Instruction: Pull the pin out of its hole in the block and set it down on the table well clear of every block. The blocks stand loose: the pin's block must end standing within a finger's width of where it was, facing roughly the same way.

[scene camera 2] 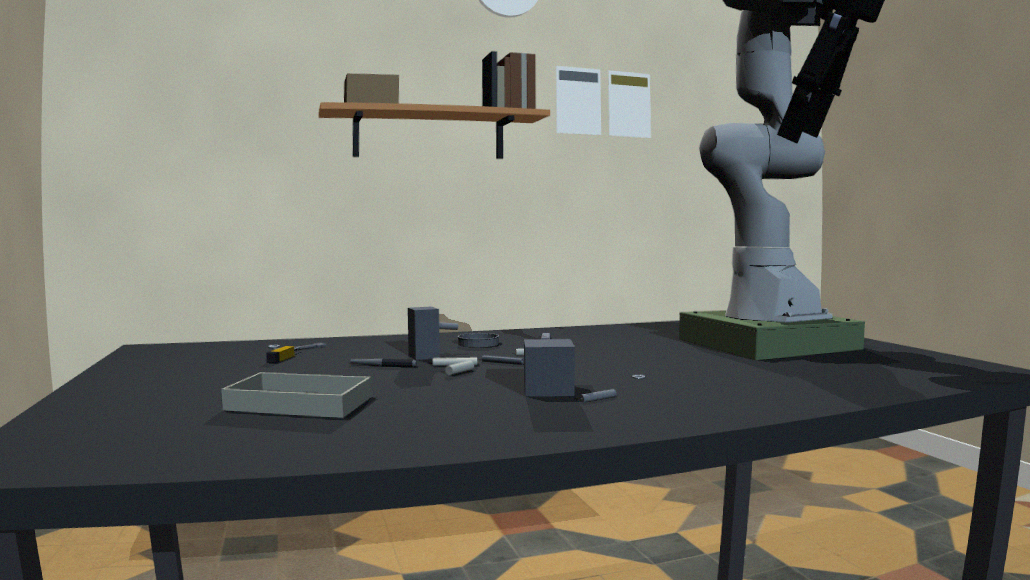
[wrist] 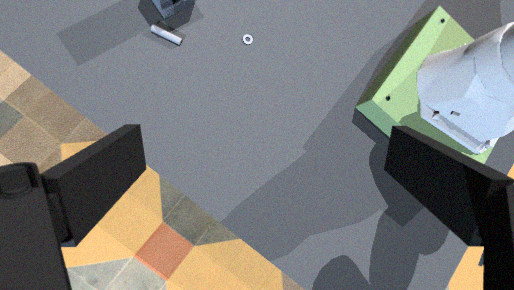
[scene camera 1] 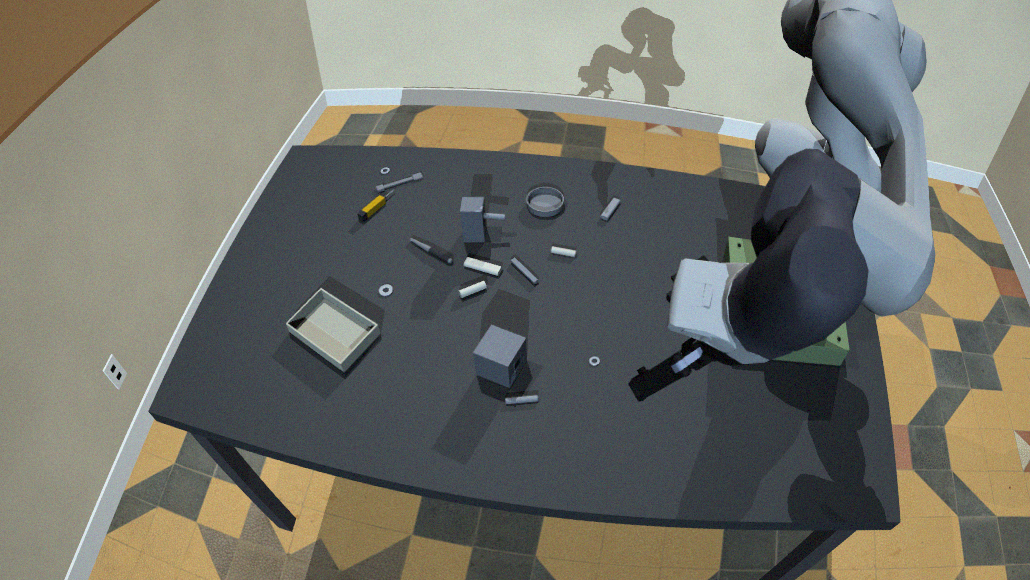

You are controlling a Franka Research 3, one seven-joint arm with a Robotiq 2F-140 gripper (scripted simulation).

Path:
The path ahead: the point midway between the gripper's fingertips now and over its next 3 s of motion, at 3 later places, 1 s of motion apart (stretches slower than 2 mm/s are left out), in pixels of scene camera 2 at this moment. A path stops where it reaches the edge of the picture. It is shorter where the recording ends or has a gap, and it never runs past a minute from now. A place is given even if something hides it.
My gripper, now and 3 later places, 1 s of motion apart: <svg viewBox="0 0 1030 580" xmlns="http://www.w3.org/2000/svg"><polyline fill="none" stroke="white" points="798,136 776,159 501,263 446,273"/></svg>

